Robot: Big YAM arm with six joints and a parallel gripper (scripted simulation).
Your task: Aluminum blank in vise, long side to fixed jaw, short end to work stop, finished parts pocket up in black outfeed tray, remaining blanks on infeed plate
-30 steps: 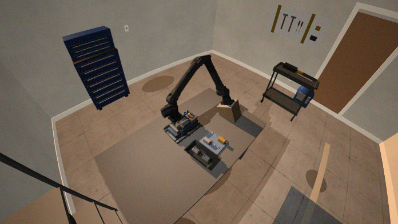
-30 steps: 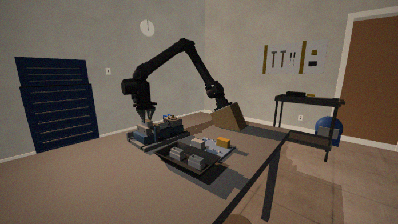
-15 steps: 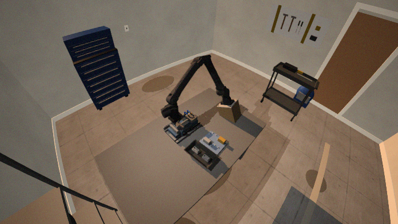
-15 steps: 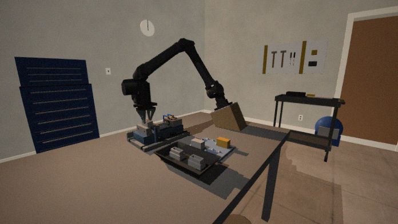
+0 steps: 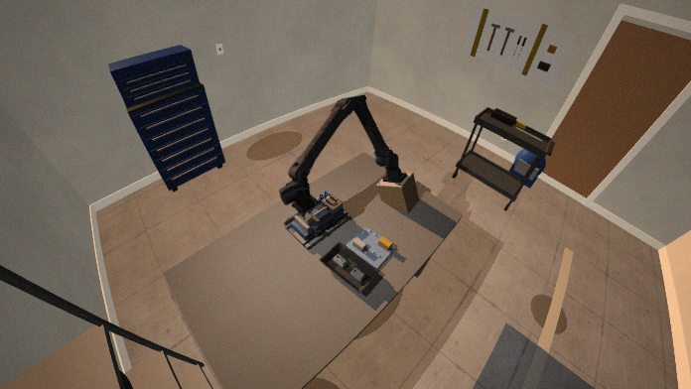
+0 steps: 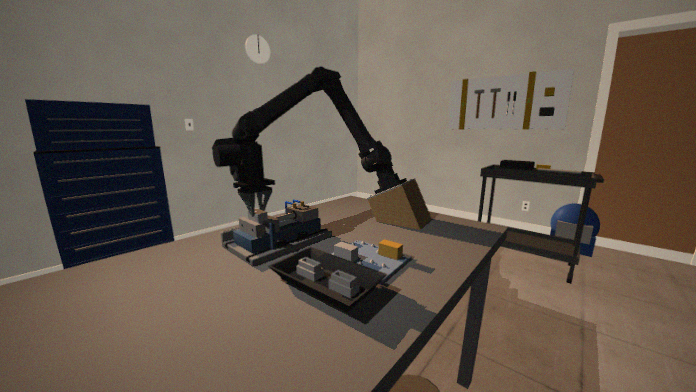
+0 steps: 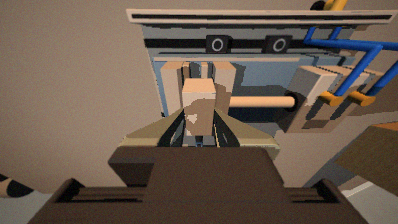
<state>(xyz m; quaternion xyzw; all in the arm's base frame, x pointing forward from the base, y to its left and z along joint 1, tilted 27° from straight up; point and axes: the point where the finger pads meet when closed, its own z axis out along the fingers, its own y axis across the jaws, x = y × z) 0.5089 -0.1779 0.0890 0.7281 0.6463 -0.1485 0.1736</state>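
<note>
The vise lies 80 mm below my hand, 70 mm behind it and 20 mm to the left of it. Also, from my hand: yellow brass blank (360 mm to the left, 170 mm behind, 90 mm below).
</note>
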